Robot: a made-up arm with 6 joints.
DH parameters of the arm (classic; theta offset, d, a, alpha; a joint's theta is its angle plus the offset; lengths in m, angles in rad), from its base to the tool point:
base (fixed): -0.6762 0 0.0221 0
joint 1: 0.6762 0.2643 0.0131 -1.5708
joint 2: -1.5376 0 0.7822 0
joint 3: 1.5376 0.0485 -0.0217 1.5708
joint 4: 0 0.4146 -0.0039 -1.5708
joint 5: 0 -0.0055 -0.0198 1.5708
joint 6: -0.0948 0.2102 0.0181 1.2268
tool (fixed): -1.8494 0.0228 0 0
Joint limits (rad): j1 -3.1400..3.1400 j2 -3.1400..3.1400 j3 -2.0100..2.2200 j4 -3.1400..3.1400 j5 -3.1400..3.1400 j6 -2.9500..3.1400
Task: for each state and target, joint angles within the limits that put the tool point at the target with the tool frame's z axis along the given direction. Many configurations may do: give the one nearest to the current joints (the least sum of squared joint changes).
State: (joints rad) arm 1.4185 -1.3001 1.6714 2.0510 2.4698 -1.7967
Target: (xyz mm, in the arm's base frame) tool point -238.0 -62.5 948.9 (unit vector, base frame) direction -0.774 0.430 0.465
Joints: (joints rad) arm 1.1948 -0.6257 1.9736 1.3112 2.4036 -2.2218
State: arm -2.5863 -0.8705 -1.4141 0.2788 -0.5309 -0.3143
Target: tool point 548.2 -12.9 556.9 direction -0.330 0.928 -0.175
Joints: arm -3.1400 -0.3937 -1.7230 0.0797 -1.3334 -0.2038
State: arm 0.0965 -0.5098 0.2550 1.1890 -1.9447 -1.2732
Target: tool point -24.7 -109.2 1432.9 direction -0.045 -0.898 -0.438
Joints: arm -0.2904 0.0337 0.2260 0.6330 -1.8041 -0.2278
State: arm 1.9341 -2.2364 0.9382 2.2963 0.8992 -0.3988
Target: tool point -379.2 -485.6 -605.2 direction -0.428 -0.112 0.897
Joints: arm 1.3062 -3.0142 1.2420 1.6214 1.3774 0.1259
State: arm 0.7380 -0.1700 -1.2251 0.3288 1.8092 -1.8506
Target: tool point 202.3 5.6 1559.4 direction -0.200 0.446 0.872
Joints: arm 0.0494 0.2495 -0.6451 -0.1460 1.2958 -2.0057
